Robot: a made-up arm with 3 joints. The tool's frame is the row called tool.
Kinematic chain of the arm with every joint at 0, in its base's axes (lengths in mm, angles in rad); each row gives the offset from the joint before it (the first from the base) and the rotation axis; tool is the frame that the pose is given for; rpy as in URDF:
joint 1: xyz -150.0 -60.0 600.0 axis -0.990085 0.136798 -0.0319
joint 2: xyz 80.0 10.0 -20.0 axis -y
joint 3: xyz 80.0 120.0 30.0 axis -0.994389 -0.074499 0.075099
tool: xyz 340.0 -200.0 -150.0 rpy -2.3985 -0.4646 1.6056
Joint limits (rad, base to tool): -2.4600..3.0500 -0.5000..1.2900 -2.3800..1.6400
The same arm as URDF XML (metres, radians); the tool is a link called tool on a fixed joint. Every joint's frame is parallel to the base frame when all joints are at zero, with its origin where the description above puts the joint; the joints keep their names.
<robot name="arm">
<joint name="joint 1" type="revolute"><parent link="base"/><child link="link1"/><origin xyz="-0.15 -0.06 0.6"/><axis xyz="-0.990085 0.136798 -0.0319"/><limit lower="-2.46" upper="3.05"/></joint>
<joint name="joint 2" type="revolute"><parent link="link1"/><child link="link2"/><origin xyz="0.08 0.01 -0.02"/><axis xyz="0 -1 0"/><limit lower="-0.5" upper="1.29"/></joint>
<joint name="joint 3" type="revolute"><parent link="link2"/><child link="link3"/><origin xyz="0.08 0.12 0.03"/><axis xyz="-0.994389 -0.074499 0.075099"/><limit lower="-2.38" upper="1.64"/></joint>
<joint name="tool_fixed" type="fixed"><parent link="link3"/><child link="tool"/><origin xyz="0.34 -0.2 -0.15" rpy="-2.3985 -0.4646 1.6056"/></joint>
<link name="base"/>
<link name="link1"/>
<link name="link2"/>
<link name="link3"/>
<link name="tool"/>
</robot>

